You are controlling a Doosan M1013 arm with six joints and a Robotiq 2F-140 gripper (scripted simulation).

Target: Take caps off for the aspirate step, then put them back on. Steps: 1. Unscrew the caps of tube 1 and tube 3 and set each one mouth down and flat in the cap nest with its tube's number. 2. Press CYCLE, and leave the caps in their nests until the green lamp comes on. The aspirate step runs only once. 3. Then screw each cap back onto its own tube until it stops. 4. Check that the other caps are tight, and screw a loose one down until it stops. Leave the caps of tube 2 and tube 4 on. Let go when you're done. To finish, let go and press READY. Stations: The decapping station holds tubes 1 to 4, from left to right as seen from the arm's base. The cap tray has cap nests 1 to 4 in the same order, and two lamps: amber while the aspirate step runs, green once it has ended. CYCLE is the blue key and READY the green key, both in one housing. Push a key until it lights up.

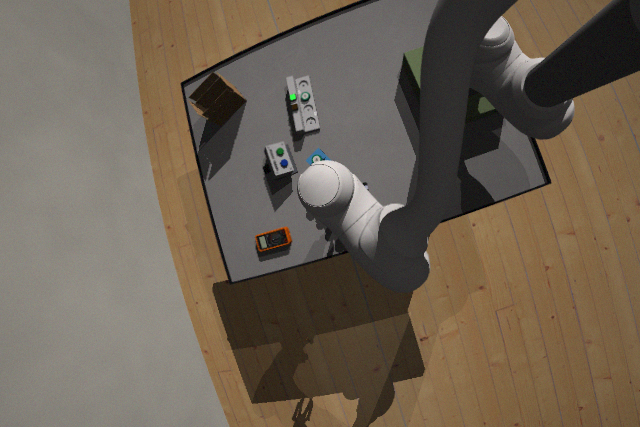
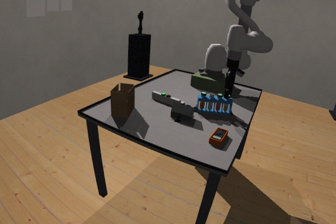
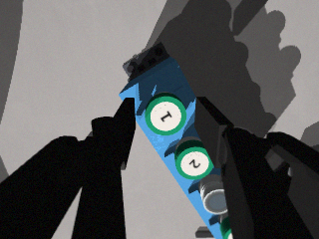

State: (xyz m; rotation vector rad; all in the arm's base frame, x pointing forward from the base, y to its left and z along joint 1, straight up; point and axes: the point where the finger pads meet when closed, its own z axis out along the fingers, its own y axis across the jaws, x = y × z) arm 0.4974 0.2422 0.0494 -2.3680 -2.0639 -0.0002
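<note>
My gripper is now 30 mm above the cap 1. From my hand the other things lie so: cap 2: 50 mm to the right, 30 mm below, 20 mm ahead; then key housing: 220 mm to the right, 200 mm ahead, 90 mm below; then blue key: 190 mm to the right, 180 mm ahead, 70 mm below.
</note>
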